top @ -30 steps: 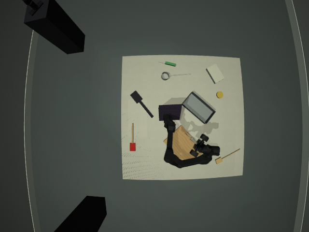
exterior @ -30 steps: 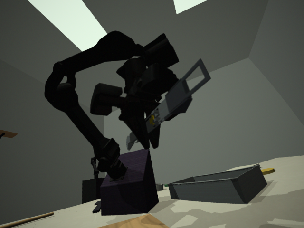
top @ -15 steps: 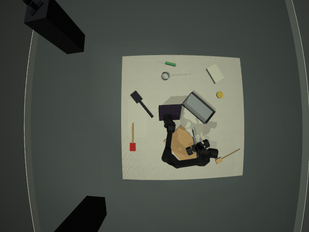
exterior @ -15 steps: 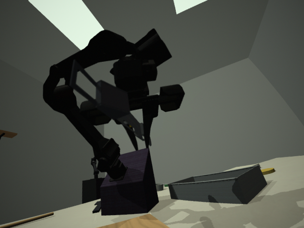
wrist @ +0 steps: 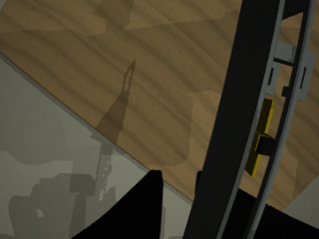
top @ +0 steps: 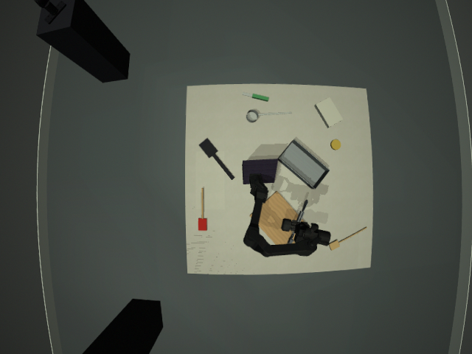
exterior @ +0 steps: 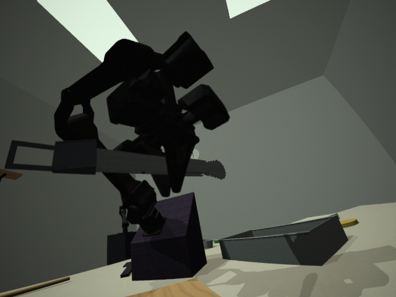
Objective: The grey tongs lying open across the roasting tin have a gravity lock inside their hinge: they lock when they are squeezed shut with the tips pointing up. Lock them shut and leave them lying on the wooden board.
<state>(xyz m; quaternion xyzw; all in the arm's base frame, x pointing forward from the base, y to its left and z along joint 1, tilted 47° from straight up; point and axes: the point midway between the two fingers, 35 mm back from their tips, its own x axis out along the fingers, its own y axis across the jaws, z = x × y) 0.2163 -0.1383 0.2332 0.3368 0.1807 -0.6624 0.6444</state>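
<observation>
The yellow lock piece is 2 cm behind my gripper tip, 3 cm to the right of it and 4 cm above it. Round my gripper tip: dark roasting tin: 11 cm ahead, 34 cm to the left, 12 cm below; red spatula: 56 cm behind, 4 cm to the left, 15 cm below; wooden board: 4 cm behind, 4 cm to the right, 15 cm below.
</observation>
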